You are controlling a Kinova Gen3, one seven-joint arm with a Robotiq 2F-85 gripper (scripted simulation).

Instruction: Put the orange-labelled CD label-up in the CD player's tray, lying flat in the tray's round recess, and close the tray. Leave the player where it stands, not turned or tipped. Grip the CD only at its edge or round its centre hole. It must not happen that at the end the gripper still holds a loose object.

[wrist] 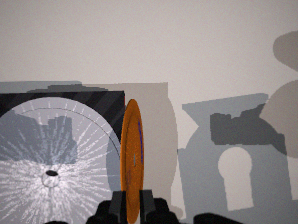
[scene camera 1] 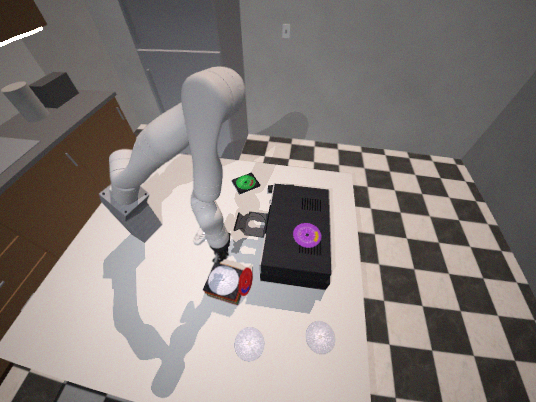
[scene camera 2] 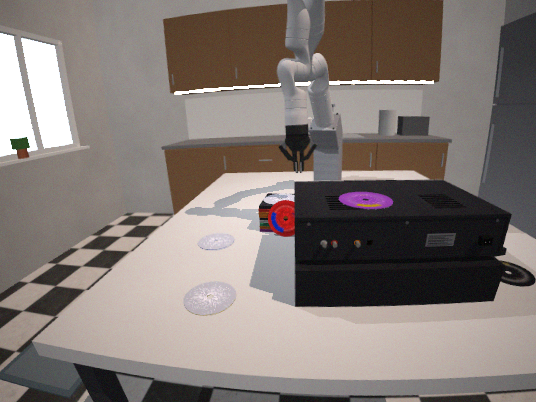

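Note:
You can see my gripper (scene camera 2: 299, 172) from the scene camera, and the wrist view has that same gripper (wrist: 133, 208) in it too.

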